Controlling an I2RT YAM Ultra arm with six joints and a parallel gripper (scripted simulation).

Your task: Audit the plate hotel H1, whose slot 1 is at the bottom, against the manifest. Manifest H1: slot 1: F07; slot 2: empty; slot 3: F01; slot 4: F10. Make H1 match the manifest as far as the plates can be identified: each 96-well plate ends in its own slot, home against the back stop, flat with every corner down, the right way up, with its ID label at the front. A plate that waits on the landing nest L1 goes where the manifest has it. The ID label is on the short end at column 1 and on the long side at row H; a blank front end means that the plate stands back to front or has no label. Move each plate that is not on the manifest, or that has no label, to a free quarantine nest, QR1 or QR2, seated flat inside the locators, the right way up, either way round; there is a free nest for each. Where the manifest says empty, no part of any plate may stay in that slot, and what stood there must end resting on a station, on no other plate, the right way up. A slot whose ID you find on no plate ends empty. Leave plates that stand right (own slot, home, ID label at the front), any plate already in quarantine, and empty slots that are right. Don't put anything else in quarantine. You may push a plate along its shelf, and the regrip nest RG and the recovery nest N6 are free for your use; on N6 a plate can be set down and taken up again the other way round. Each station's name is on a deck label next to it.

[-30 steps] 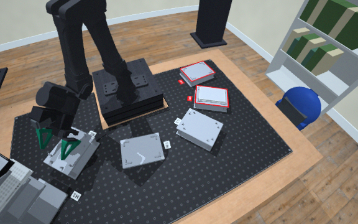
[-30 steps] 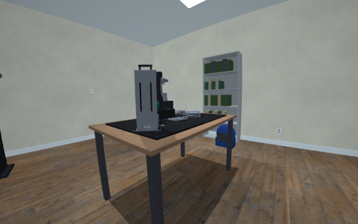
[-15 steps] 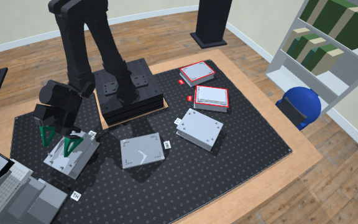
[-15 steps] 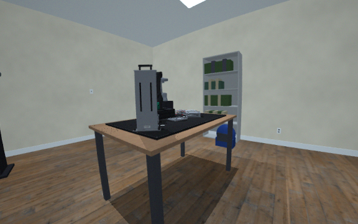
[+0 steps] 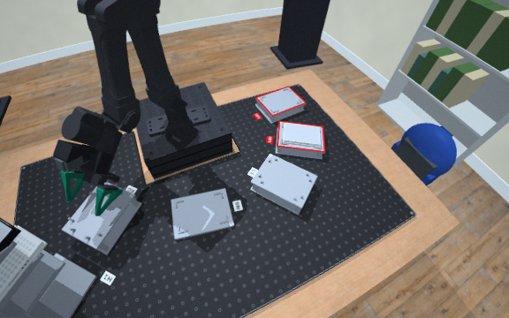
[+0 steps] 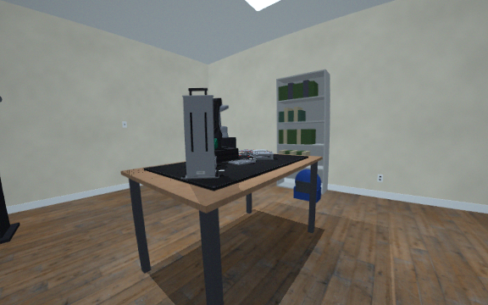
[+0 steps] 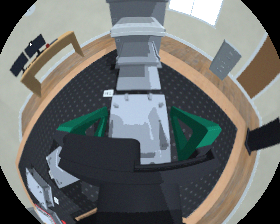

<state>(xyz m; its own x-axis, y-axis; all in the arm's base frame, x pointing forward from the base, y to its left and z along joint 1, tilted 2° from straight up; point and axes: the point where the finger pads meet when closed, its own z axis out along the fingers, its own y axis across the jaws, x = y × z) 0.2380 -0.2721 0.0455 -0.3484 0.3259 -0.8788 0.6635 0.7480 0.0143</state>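
My hand is 19 cm short of the plate hotel H1, 16 cm to the left of it and 8 cm below it. Also, from my hand: N6 label 7 cm ahead, 37 cm to the left, 12 cm below; then H1 deck label 15 cm ahead, 12 cm below; then red-framed quarantine nest 28 cm behind, 67 cm to the left, 8 cm below.
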